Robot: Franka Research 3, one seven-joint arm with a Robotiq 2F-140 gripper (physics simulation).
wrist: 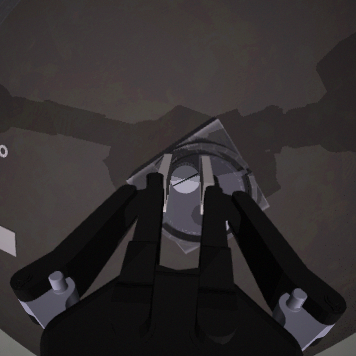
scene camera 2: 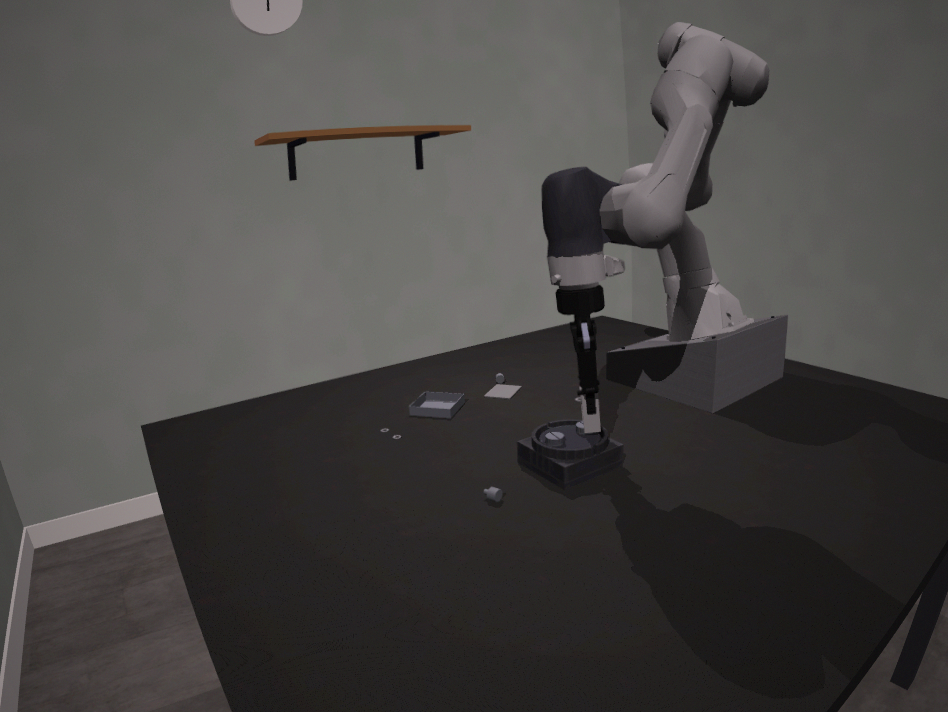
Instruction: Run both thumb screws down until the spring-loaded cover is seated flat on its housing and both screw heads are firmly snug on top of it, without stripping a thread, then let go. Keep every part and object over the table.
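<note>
A square dark housing (scene camera 2: 565,469) (wrist: 216,131) stands on the table with a round cover (scene camera 2: 570,442) (wrist: 180,216) inside its raised ring. One thumb screw (scene camera 2: 554,438) has its slotted head above the cover; it does not show in the wrist view. My gripper (scene camera 2: 590,429) (wrist: 185,166) points down over the cover and is shut on the other thumb screw (scene camera 2: 580,426) (wrist: 185,181), with a pale finger pad on each side of its slotted head. In the scene view a finger partly hides that head. Whether the cover lies flat is too dark to tell.
A loose grey knobbed part (scene camera 2: 494,494) lies on the table (scene camera 2: 367,582) in front of the housing. A shallow grey tray (scene camera 2: 436,406), two small rings (scene camera 2: 384,430) (scene camera 2: 396,436), a white card (scene camera 2: 503,391) and a small round part (scene camera 2: 499,377) lie farther back.
</note>
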